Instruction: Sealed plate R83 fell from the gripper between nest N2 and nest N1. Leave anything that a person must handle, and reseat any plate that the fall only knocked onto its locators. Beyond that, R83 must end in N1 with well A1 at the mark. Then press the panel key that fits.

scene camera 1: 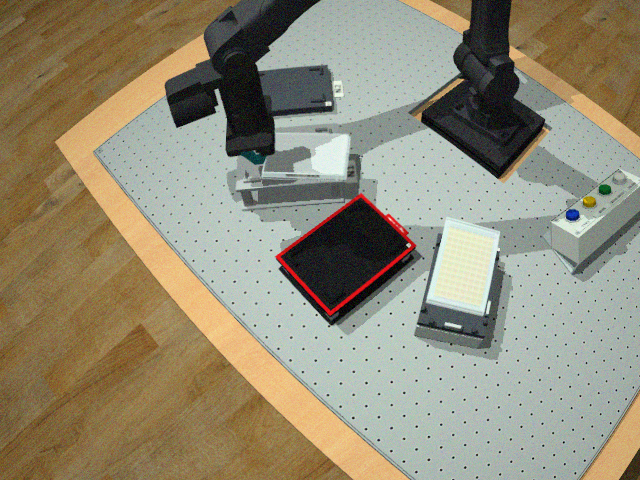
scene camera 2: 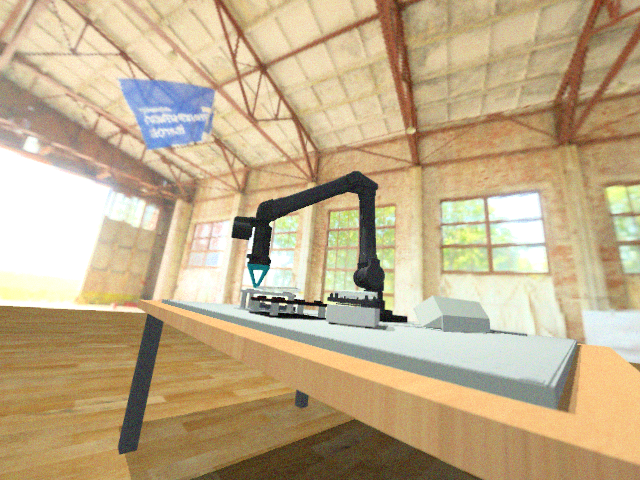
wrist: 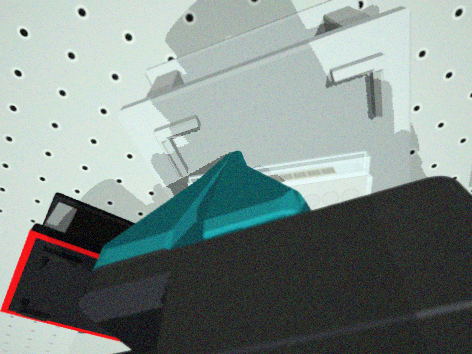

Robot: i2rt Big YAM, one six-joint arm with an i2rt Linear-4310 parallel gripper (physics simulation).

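Pixels of known places: gripper, fingertip midpoint: (scene camera 1: 259,162) (scene camera 2: 255,288) (wrist: 238,164); arm's base, link origin: (scene camera 1: 487,119).
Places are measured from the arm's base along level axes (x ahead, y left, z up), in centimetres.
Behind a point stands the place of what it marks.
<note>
My gripper (scene camera 2: 256,285) {x 36.5, y -20.9, z 4.6 cm} (wrist: 238,164) {x 36.5, y -20.9, z 4.6 cm} is shut and empty, fingertips down, just above the left part of the whitish nest (scene camera 1: 248,187) {x 40.5, y -19.3, z 3.8 cm} (wrist: 280,100) {x 36.0, y -24.0, z 3.8 cm}. A pale clear-walled plate (scene camera 1: 330,155) {x 29.2, y -12.7, z 5.7 cm} (wrist: 325,192) {x 32.4, y -21.5, z 5.3 cm} lies on that nest. In the wrist view its near end, with a barcode-like strip, stands apart from the two corner locators; the fingers hide much of it. A black nest with a red rim (scene camera 1: 303,285) {x 46.4, y -2.7, z 1.9 cm} (wrist: 17,271) {x 46.3, y -3.7, z 1.9 cm} shows no plate. A cream-welled plate (scene camera 1: 462,266) {x 31.5, y 13.5, z 5.5 cm} sits on a dark nest with a grey base (scene camera 1: 449,335) {x 39.1, y 17.8, z 1.1 cm}. Nest names and well marks are unreadable.
A flat dark nest (scene camera 1: 299,90) {x 17.2, y -31.1, z -0.4 cm} lies behind the whitish nest, partly hidden by the arm. The key panel (scene camera 1: 566,240) {x 15.0, y 24.7, z 3.1 cm} (scene camera 2: 454,312) {x 10.7, y 30.0, z 2.5 cm} stands at the right, with blue (scene camera 1: 572,214) {x 11.3, y 23.4, z 4.9 cm}, yellow (scene camera 1: 589,201) {x 6.6, y 24.9, z 5.0 cm}, green (scene camera 1: 604,189) {x 1.9, y 26.3, z 4.9 cm} and pale grey (scene camera 1: 619,176) {x -3.4, y 27.8, z 4.8 cm} keys.
</note>
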